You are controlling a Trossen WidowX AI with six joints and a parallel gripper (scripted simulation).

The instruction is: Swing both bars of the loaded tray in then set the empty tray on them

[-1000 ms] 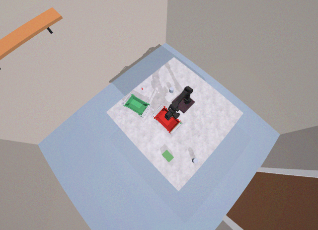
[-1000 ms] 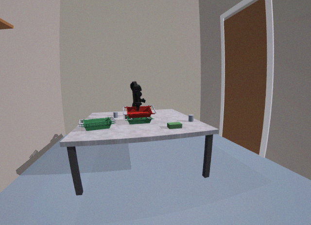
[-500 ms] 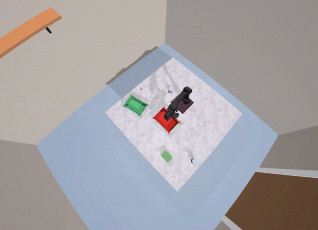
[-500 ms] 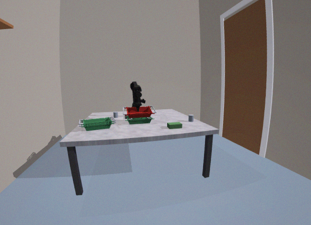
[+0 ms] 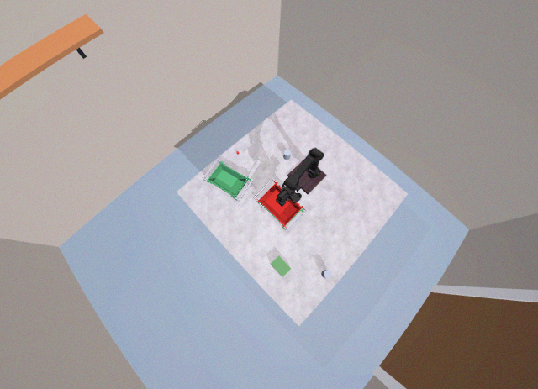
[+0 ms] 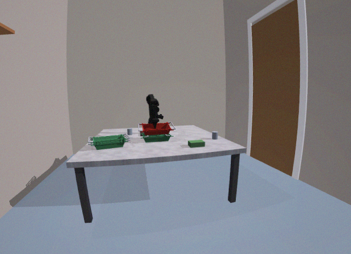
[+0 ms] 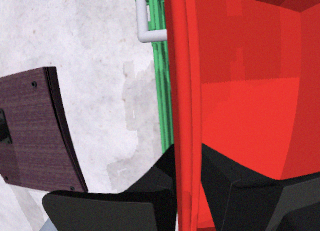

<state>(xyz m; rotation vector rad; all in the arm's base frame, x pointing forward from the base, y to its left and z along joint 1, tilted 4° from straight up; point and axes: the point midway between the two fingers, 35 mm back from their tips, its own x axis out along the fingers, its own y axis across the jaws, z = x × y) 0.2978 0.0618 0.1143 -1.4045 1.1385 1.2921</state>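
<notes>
Now: the red tray 70 mm ahead of my gripper tip, 10 mm to the left of it and 20 mm above it. The rest, counted from my gripper tip: green block: 300 mm ahead, 350 mm to the left, 80 mm below.
</notes>
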